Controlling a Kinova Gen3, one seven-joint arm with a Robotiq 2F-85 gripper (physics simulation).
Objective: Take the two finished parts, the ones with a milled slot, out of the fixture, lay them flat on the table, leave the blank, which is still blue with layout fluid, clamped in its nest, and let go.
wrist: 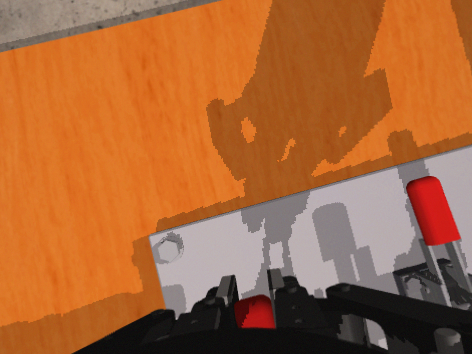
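Note:
My gripper is at the bottom of the wrist view, shut on a red clamp handle. The handle's rounded end shows between the two fingers; the rest of it is hidden by the gripper body. The pale grey fixture plate lies below the gripper, with its corner at the left. A second red clamp handle stands at the right on metal bars, apart from the gripper. The slotted parts and the blue blank do not show in this view.
A hex bolt head sits at the plate's corner. The orange wooden table extends beyond the plate and carries the arm's shadow. The table's far edge borders a grey speckled floor. Dark clamp metalwork is at the lower right.

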